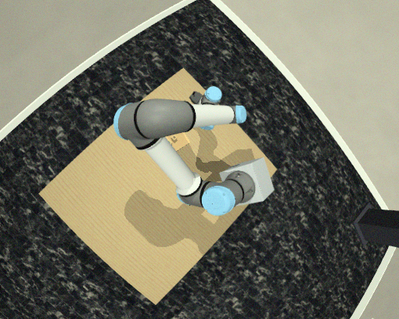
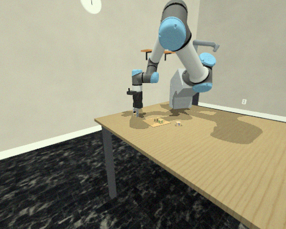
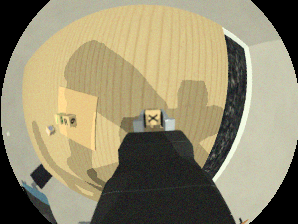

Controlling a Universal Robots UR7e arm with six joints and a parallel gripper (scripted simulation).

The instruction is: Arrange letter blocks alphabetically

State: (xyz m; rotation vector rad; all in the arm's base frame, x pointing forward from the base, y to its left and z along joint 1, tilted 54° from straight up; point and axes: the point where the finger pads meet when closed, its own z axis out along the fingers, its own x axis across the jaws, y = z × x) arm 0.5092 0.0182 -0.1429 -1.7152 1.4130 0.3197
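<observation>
My hand is 180 mm to the right of the mat, 70 mm past it and 20 mm above it.
</observation>
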